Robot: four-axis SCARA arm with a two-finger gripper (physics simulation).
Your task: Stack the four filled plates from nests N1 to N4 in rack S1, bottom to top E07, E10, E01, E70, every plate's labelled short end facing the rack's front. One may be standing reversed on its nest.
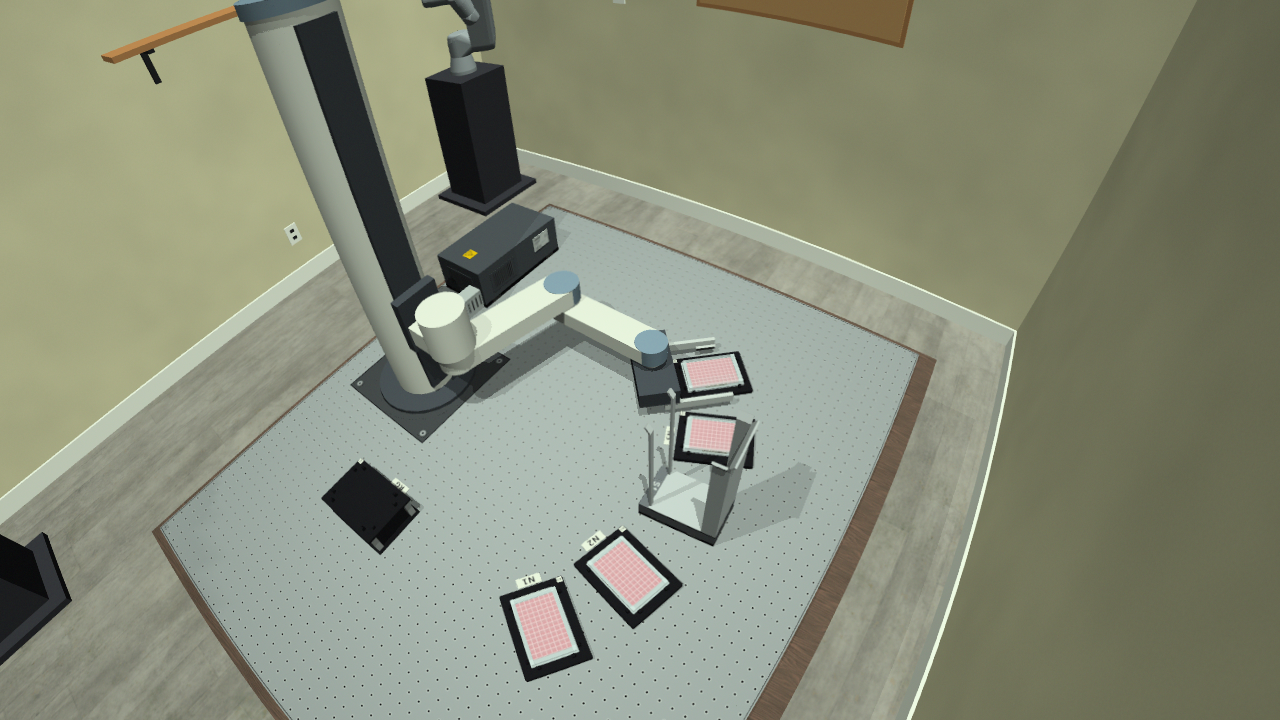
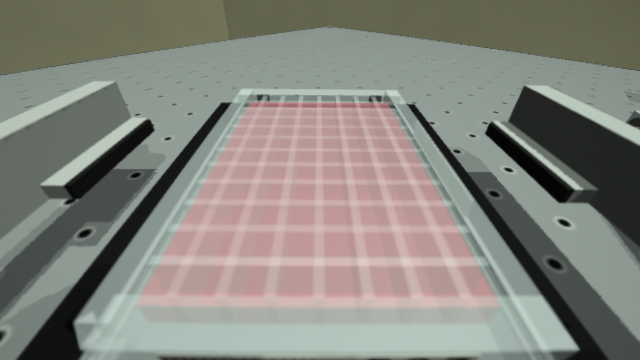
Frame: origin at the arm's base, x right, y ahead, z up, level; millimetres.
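Where they show: gripper, fingertip midpoint: [image 1: 723, 367] [image 2: 320, 107]; arm's base, link origin: [image 1: 429, 375].
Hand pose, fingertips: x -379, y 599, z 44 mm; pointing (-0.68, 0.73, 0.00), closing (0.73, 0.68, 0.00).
Things, the pixels of their top centre, and the offset from my fingertips. "spot": a spot on its surface instead. Level surfaces: height alone.
- nest N4, top centre: [image 2: 319, 159] [image 1: 712, 371] dx +17, dy -18, dz -9 mm
- rack S1, top centre: [image 1: 698, 423] dx +334, dy +111, dz +261 mm
- nest N2, surface spot: [image 1: 626, 573] spot: dx +513, dy +92, dz -6 mm
- nest N1, surface spot: [image 1: 544, 625] spot: dx +674, dy +33, dz -8 mm
- black fixture, top centre: [image 1: 362, 495] dx +711, dy -406, dz +39 mm
- perforated table, surface height: dz -31 mm
- dark grey box, surface spot: [image 1: 501, 246] spot: dx +9, dy -667, dz +84 mm
My gripper [image 1: 722, 369] [image 2: 320, 107] is open, its two fingers low along the long sides of the filled plate [image 1: 711, 371] [image 2: 320, 200] on nest N4 [image 2: 153, 200], with a gap on each side. The plate lies flat; its pink wells show through the clear lid. Its label is not readable. Another filled plate [image 1: 708, 434] lies on nest N3, partly behind rack S1 [image 1: 720, 497]. No plate shows in the rack. Filled plates lie on nest N2 [image 1: 626, 573] and nest N1 [image 1: 544, 625]. Their labels are too small to read.
The rack's upright posts and tall panel stand close to the N3 plate. A black fixture [image 1: 369, 505] with a small tag lies at the left of the perforated table [image 1: 483, 465]. A dark grey box [image 1: 501, 246] stands behind the arm near the column [image 1: 331, 179].
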